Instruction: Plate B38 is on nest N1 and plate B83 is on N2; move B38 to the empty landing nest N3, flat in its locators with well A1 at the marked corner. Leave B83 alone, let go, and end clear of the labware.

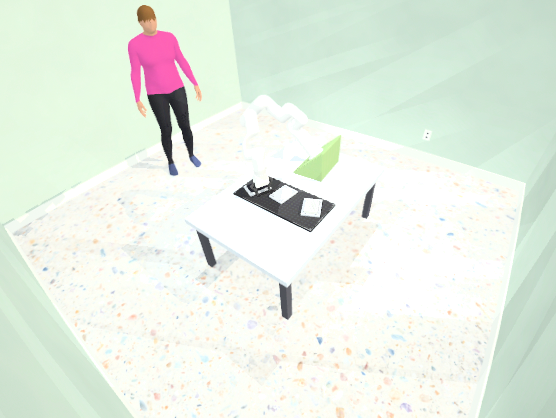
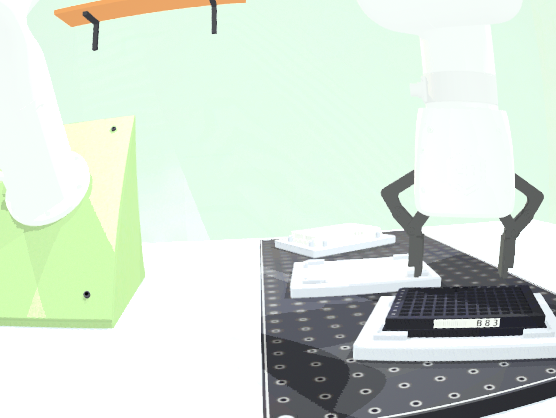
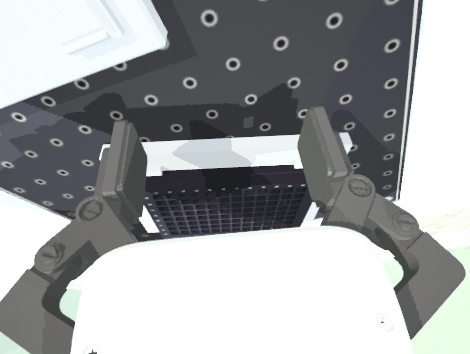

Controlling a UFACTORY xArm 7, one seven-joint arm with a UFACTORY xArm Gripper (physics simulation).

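Note:
My gripper (image 1: pixel 259 190) (image 2: pixel 459 275) (image 3: pixel 221 132) is open and empty, low over the black plate labelled B83 (image 2: pixel 465 305) (image 3: pixel 230 212). The fingers stand apart near its two ends, with their tips above or behind it. B83 sits on a white nest (image 2: pixel 450 350) (image 3: pixel 270 145) and looks level. The middle white nest (image 1: pixel 283 194) (image 2: pixel 365 287) (image 3: pixel 40 40) looks empty, with raised corner locators. The far nest (image 1: pixel 311 207) (image 2: pixel 350 247) carries a pale raised shape that may be plate B38; no label is readable. The A1 marks cannot be made out.
The nests stand in a row on a black perforated board (image 1: pixel 287 210) (image 2: pixel 300 350) (image 3: pixel 240 30) on the white table (image 1: pixel 250 225). A green wedge-shaped block (image 1: pixel 327 159) (image 2: pixel 60 270) stands beside the arm. A person (image 1: pixel 160 65) stands beyond the table. An orange shelf (image 2: pixel 140 9) is on the wall.

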